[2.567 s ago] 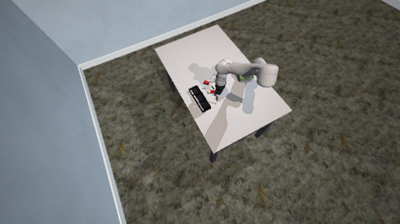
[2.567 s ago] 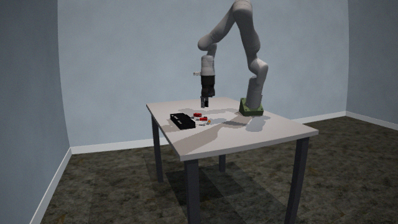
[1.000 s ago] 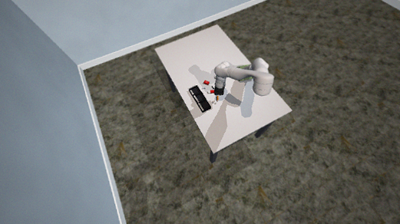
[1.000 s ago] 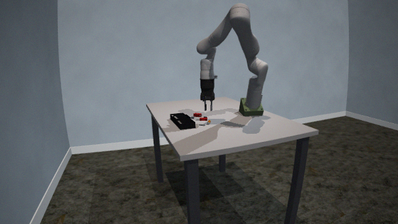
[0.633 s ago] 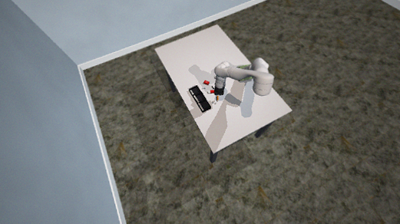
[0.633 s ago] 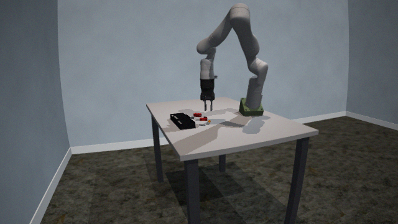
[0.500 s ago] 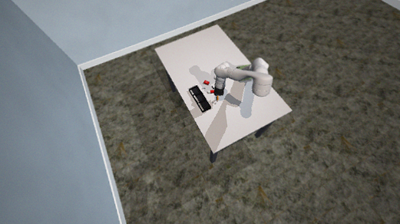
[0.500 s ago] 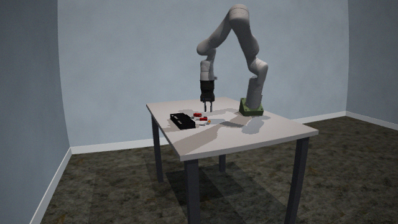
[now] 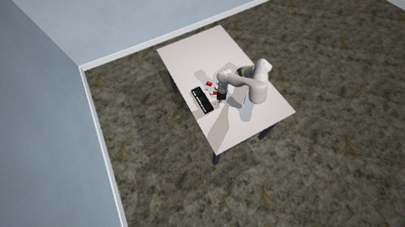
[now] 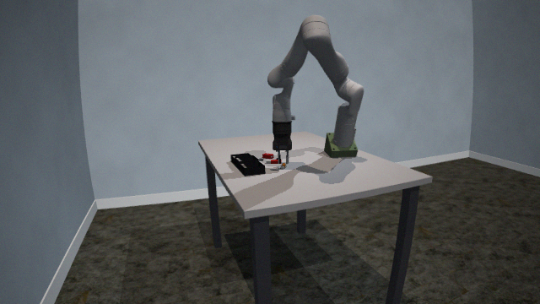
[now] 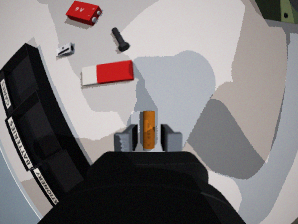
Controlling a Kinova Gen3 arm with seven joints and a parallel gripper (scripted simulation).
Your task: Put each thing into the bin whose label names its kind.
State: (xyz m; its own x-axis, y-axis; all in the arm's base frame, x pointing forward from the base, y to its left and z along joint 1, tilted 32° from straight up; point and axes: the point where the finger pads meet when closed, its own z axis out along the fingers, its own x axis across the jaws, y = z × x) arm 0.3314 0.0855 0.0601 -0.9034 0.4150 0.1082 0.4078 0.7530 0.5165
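Right now the orange battery is 30 mm below my hand. Round my hand: grey screw 40 mm ahead, 30 mm to the left, 30 mm below; then grey-white piece 60 mm ahead, 150 mm to the right, 30 mm below; then black screw 10 mm behind, 120 mm to the right, 30 mm below.
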